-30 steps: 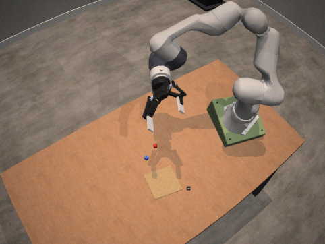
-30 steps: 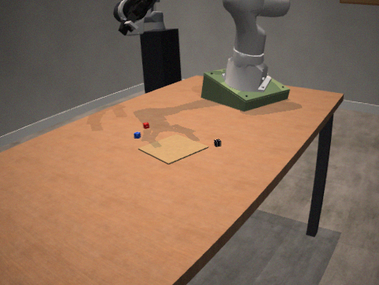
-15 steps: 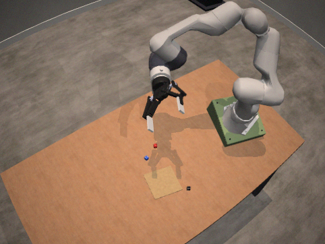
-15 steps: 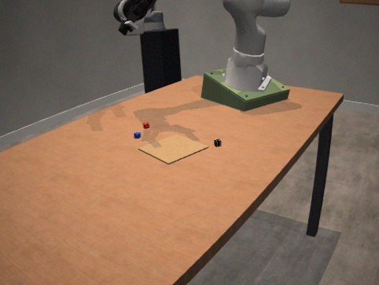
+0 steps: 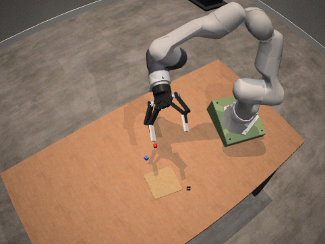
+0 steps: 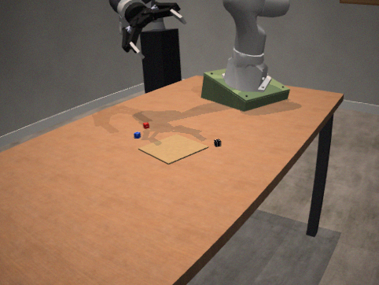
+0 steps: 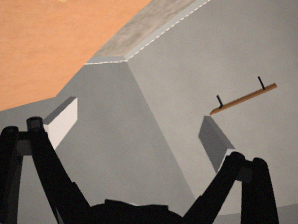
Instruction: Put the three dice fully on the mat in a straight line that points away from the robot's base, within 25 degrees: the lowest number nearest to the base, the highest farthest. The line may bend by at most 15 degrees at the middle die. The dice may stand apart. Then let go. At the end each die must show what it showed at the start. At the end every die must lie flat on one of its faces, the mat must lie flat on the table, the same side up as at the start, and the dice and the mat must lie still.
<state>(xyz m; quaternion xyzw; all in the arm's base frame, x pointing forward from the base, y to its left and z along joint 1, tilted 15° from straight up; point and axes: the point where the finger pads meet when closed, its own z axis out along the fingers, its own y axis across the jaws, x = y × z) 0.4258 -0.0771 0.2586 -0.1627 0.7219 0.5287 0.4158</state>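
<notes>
My hand is 50 mm past the red die, 130 mm to the left of it and 300 mm above it. Round my hand: blue die: 30 mm ahead, 100 mm to the right, 300 mm below; then tan mat: 40 mm ahead, 50 mm to the left, 300 mm below; then black die: 30 mm behind, 150 mm to the left, 300 mm below.
</notes>
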